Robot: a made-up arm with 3 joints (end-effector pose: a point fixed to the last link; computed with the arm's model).
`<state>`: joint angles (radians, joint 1 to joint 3).
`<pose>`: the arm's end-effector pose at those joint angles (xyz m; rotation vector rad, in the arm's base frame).
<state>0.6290 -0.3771 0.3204</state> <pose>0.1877 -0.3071 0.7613 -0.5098 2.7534 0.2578</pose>
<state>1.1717 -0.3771 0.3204</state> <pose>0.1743 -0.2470 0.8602 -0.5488 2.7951 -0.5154</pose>
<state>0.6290 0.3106 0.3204</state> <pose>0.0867 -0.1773 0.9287 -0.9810 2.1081 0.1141</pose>
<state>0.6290 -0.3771 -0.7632</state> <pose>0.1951 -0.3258 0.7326 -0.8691 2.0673 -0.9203</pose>
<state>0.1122 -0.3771 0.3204</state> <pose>0.2001 -0.3086 0.6510 -0.4429 2.5476 0.9516</pose>
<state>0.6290 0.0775 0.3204</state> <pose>0.1371 -0.2173 0.8796 -0.8416 2.3356 0.1610</pose>
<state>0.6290 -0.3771 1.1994</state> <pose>0.1981 -0.3132 0.7876 0.0348 -2.7767 -1.3575</pose>
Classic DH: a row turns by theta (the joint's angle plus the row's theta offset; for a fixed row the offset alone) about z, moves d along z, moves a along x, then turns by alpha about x. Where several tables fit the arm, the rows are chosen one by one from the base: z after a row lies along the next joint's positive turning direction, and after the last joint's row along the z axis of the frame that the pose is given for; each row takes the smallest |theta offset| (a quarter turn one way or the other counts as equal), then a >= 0, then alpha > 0; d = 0 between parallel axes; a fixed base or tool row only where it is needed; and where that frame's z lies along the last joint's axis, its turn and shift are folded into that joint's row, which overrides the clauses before.
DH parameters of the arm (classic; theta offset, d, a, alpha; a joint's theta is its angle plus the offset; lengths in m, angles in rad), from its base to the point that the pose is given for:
base (fixed): -1.532 0.6822 0.1052 1.682
joint 1: -1.5665 0.1571 0.0723 -1.5323
joint 2: 0.5246 0.5082 0.0746 -2.2583
joint 3: -1.2021 0.466 -0.0339 -1.0163
tool (fixed): 1.8344 0.0027 0 0

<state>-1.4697 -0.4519 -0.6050</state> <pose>0.2035 0.0131 0.4912 0.0285 1.6494 1.5907</pose>
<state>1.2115 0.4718 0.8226</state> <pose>0.0330 0.0103 0.9527 -1.2671 2.4649 -0.0973</pose>
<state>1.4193 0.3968 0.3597</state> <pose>0.0597 0.0353 0.9134 -1.3720 2.1437 -0.7785</pose>
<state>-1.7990 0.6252 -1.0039</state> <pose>0.1006 -0.2549 0.4506 1.1433 1.2334 0.6436</pose>
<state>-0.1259 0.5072 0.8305</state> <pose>0.0461 -0.3359 0.8675 -0.7767 1.6929 1.3355</pose>
